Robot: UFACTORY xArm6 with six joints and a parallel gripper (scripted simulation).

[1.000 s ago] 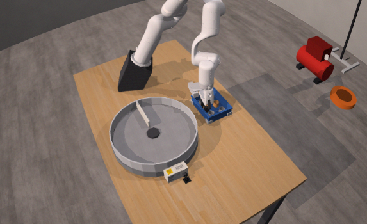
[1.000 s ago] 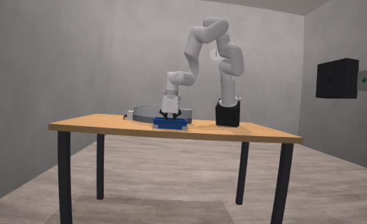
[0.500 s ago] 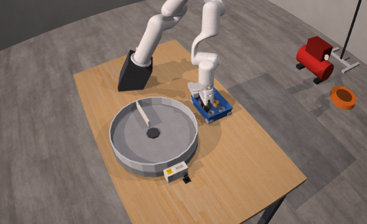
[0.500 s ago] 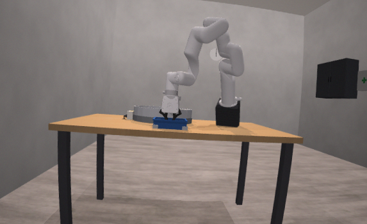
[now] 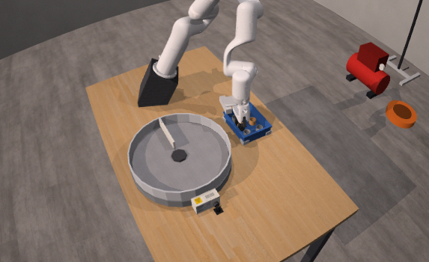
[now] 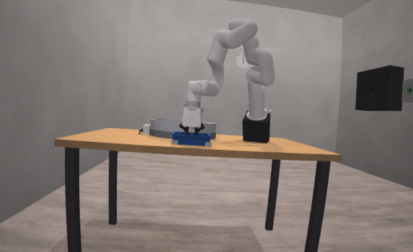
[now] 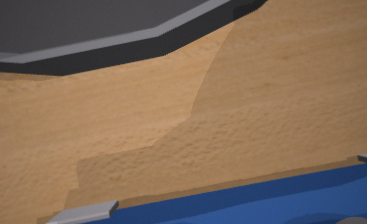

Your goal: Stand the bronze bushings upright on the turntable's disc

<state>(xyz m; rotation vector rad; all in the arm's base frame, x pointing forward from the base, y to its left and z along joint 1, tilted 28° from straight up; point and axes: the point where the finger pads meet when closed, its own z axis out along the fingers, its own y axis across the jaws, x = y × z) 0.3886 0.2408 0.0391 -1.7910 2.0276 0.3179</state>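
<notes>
The blue crate lies 40 mm to the left of my hand and 10 mm below it. Also, from my hand: grey turntable disc: 90 mm ahead, 310 mm to the right, 20 mm above.
</notes>
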